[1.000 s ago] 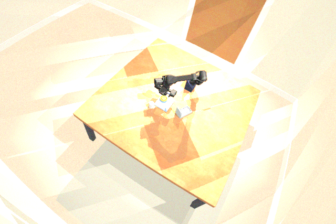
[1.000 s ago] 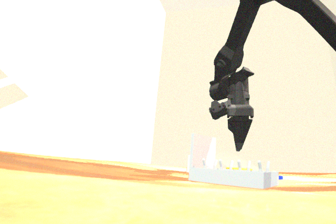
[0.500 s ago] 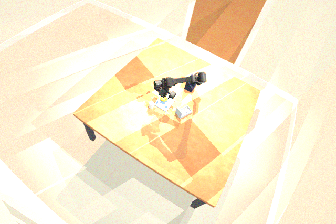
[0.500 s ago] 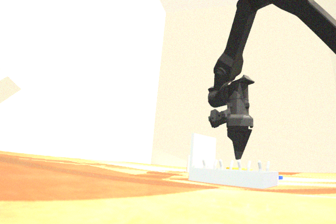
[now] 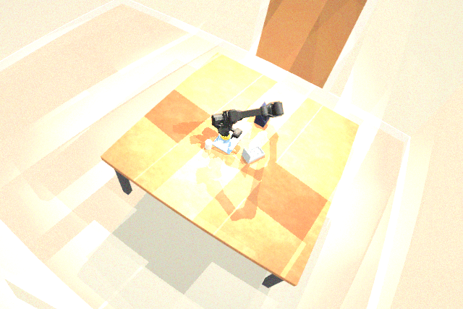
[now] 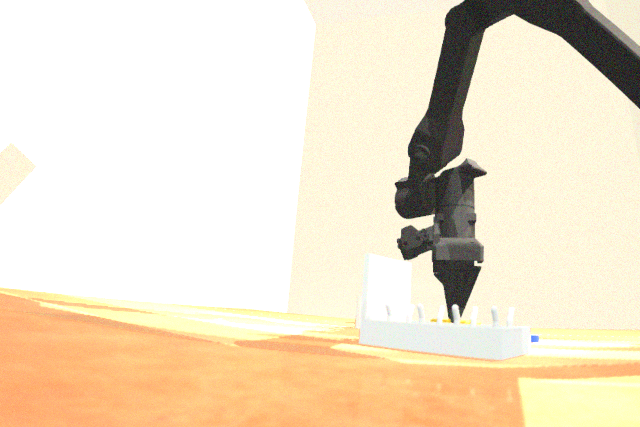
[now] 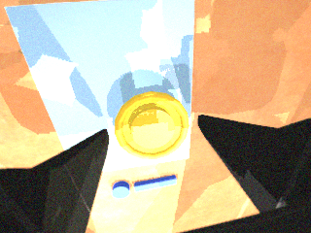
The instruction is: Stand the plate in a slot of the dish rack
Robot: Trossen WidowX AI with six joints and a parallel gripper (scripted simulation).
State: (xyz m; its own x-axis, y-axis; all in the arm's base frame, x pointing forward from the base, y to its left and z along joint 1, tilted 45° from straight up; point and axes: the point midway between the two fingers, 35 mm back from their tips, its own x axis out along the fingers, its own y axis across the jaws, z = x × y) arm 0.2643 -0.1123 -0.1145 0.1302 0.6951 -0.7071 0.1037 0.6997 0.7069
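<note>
Now: gripper tip right at the yellow plate. The rest, counted from my gripper tip: white dish rack 4 cm ahead, 21 cm to the left; white cup 12 cm ahead, 6 cm to the right, 1 cm above.
</note>
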